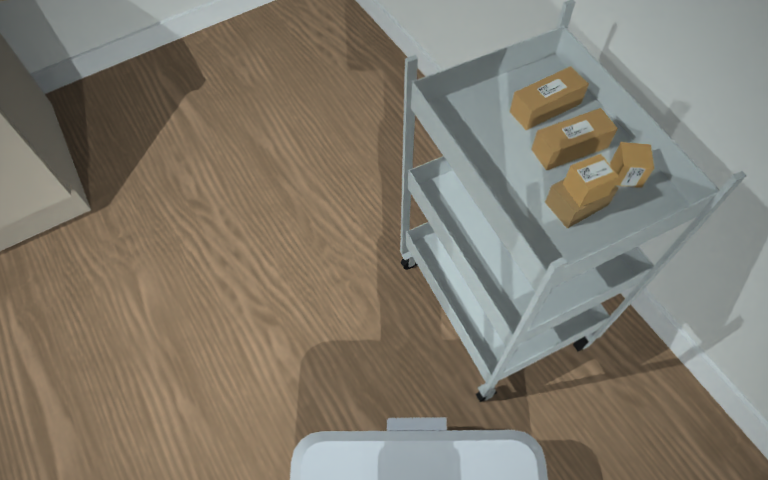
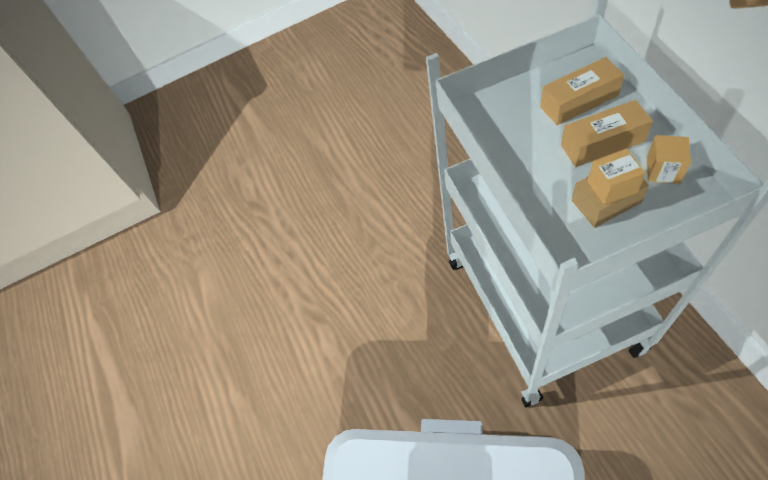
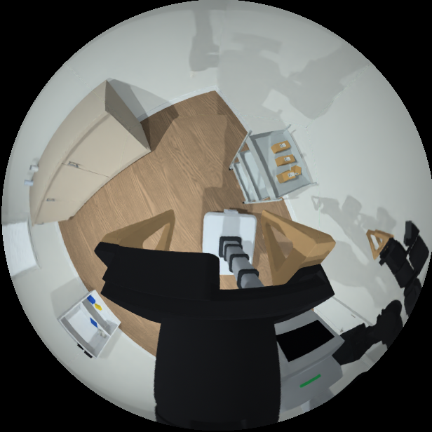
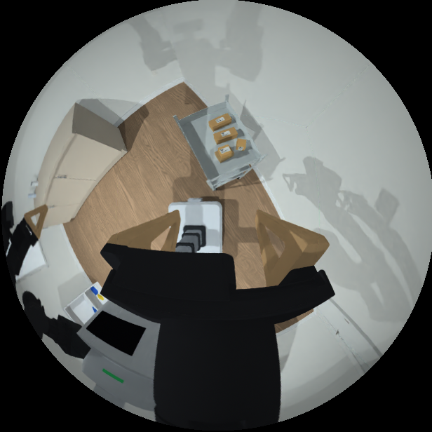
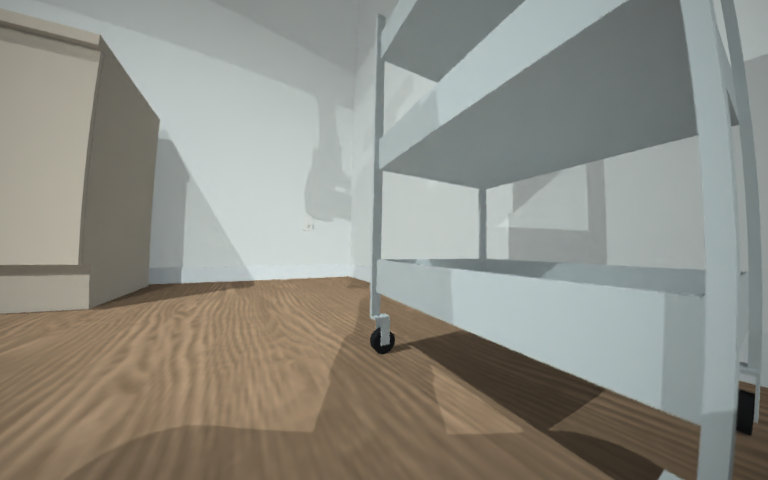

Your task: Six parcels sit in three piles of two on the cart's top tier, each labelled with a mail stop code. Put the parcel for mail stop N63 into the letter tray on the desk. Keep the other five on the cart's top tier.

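Frame: origin at the left arm's base, x ahead, y left, z up, level; millimetres.
Where they show: left gripper, between the fingertips: (image 2: 6,0).
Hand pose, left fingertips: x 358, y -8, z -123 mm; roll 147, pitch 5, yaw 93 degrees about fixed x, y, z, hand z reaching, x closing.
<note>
Each offset is from my left fingertips to the centre of the thing.
The grey cart (image 1: 407,141) (image 2: 440,141) (image 5: 376,226) stands right of centre ahead. On its top tier lie a far long parcel @[469 mm ahead, 459 mm right, 596 mm down] (image 1: 549,97) (image 2: 582,90), a middle long parcel @[372 mm ahead, 489 mm right, 596 mm down] (image 1: 574,137) (image 2: 607,133), a small parcel @[247 mm ahead, 481 mm right, 547 mm down] (image 1: 591,180) (image 2: 617,176) on top of a lower parcel @[252 mm ahead, 481 mm right, 597 mm down] (image 1: 566,204) (image 2: 594,203), and a tilted small parcel @[312 mm ahead, 578 mm right, 594 mm down] (image 1: 633,164) (image 2: 669,158) beside them. Labels show, but I cannot read the codes surely. A sixth parcel is not distinguishable. My left gripper (image 3: 217,214) and right gripper (image 4: 217,212) are open, empty and away from the cart. I cannot identify the desk or letter tray.
A beige cabinet (image 1: 28,186) (image 2: 73,169) (image 5: 45,158) stands at the left. Walls meet in a corner behind the cart. My white base (image 1: 339,461) (image 2: 373,461) is close to the cart's near side. A white compartmented box (image 3: 82,325) shows lower left.
</note>
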